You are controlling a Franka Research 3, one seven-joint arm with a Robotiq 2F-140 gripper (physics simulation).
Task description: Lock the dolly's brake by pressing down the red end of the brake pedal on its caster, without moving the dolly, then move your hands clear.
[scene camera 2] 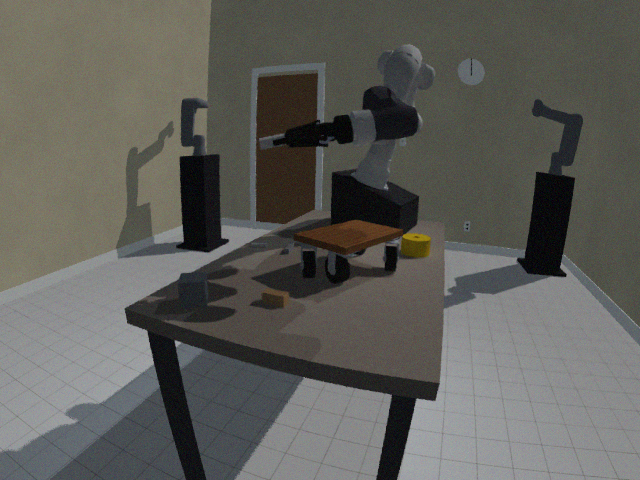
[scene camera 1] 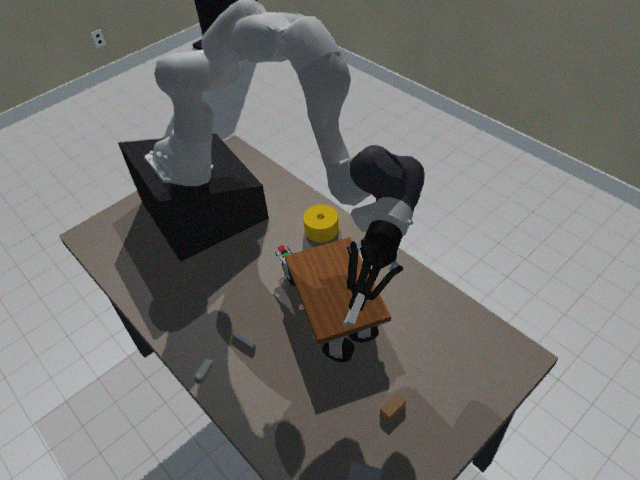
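Observation:
The dolly (scene camera 1: 325,289) (scene camera 2: 348,235) has a brown wooden deck and stands upright on its casters on the table. The brake pedal (scene camera 1: 283,252) is on the caster at the deck's corner nearest the robot base in scene camera 1. Its red end (scene camera 1: 281,248) points away from the deck and its green end (scene camera 1: 285,254) lies beside the deck. The pedal does not show in scene camera 2. My gripper (scene camera 1: 353,314) (scene camera 2: 265,143) is shut and empty. It hangs well above the deck, apart from the dolly and far from the pedal, its fingers pointing sideways.
A yellow cylinder (scene camera 1: 321,223) (scene camera 2: 416,245) stands beside the dolly. An orange block (scene camera 1: 392,406) (scene camera 2: 275,298) and a grey block (scene camera 2: 192,290) lie towards the table's far end from the base. Two small grey bars (scene camera 1: 243,343) (scene camera 1: 203,369) lie near one long edge of the table (scene camera 1: 465,351) (scene camera 2: 361,330).

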